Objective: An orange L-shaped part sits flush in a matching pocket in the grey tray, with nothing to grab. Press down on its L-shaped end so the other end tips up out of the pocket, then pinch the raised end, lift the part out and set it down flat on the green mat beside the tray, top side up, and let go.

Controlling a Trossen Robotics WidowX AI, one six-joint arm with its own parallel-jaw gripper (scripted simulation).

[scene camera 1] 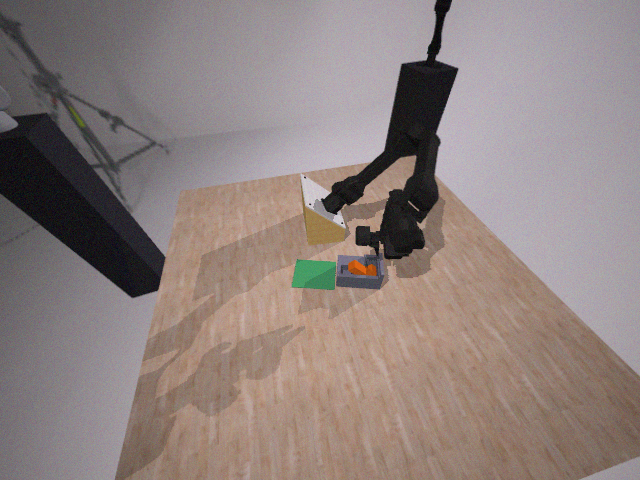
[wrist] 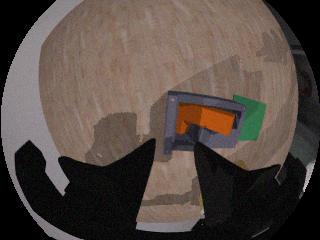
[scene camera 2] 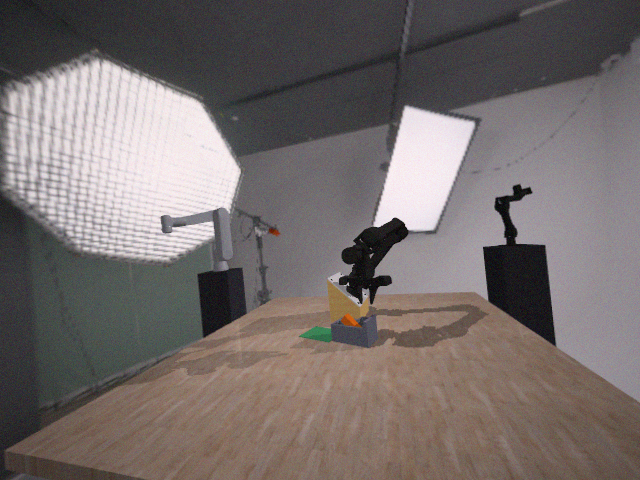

Labels:
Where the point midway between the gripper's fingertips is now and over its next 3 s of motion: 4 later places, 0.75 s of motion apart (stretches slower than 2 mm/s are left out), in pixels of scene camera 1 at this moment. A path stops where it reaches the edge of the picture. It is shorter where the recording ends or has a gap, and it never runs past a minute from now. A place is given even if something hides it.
My gripper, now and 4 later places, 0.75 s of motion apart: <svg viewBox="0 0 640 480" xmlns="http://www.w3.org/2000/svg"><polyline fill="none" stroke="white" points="383,255 371,256 357,259 356,266 356,268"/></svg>

